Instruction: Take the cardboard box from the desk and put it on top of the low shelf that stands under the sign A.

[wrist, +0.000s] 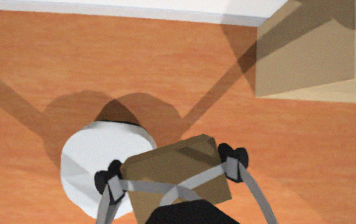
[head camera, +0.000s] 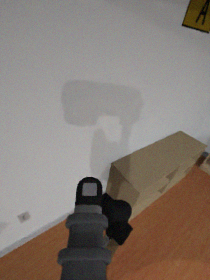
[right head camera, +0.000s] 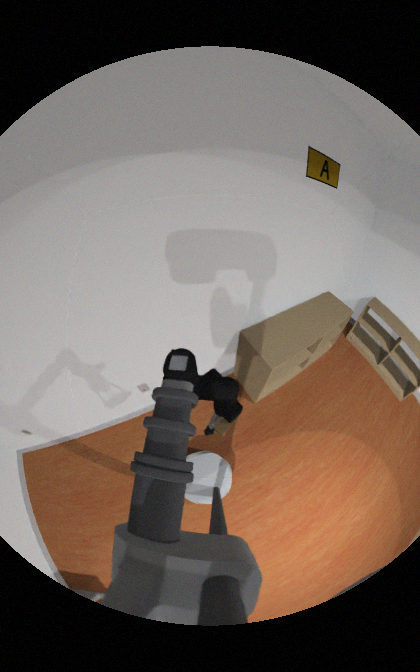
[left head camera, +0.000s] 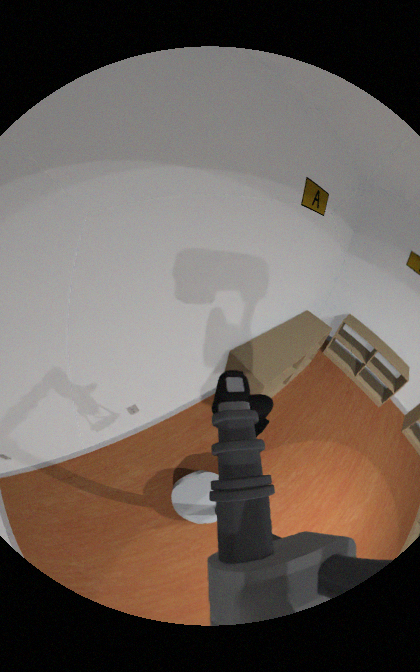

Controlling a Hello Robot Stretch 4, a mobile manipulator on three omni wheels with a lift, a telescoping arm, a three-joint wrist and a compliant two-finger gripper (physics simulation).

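Frame: origin at the robot's base, x ahead, y left, z up, level; centimetres.
Seen in the pictures: gripper, between the fingertips: [wrist: 172, 164] [head camera: 107, 245].
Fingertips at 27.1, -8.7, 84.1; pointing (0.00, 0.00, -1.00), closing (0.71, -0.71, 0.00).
Observation:
A point is followed by its place in that frame, as x, y, z.
The brown cardboard box [wrist: 175, 167] {27.8, -8.3, 88.7} [right head camera: 226, 426] is between the two black fingertips in the wrist view. My gripper [wrist: 172, 164] {27.1, -8.7, 84.1} is shut on it and holds it in the air over the floor. The low shelf [head camera: 155, 162] {101.0, -62.2, 58.2} [left head camera: 282, 347] [right head camera: 295, 335] [wrist: 305, 65] {73.3, -34.1, 38.3} stands against the wall, ahead and to the right of the gripper. Its top is bare where it shows. The yellow sign A [head camera: 198, 15] {130.0, -63.8, 169.3} [left head camera: 315, 196] [right head camera: 323, 167] is on the wall above the shelf. The desk does not clearly show.
A second low shelf [left head camera: 370, 354] [right head camera: 398, 341] stands to the right of the first, near the corner. Part of another yellow sign [left head camera: 414, 262] shows at the right. The round white robot base [left head camera: 197, 497] [right head camera: 207, 477] [wrist: 102, 165] {0.5, 3.0, 18.7} is beneath the arm. The wall runs along the left.

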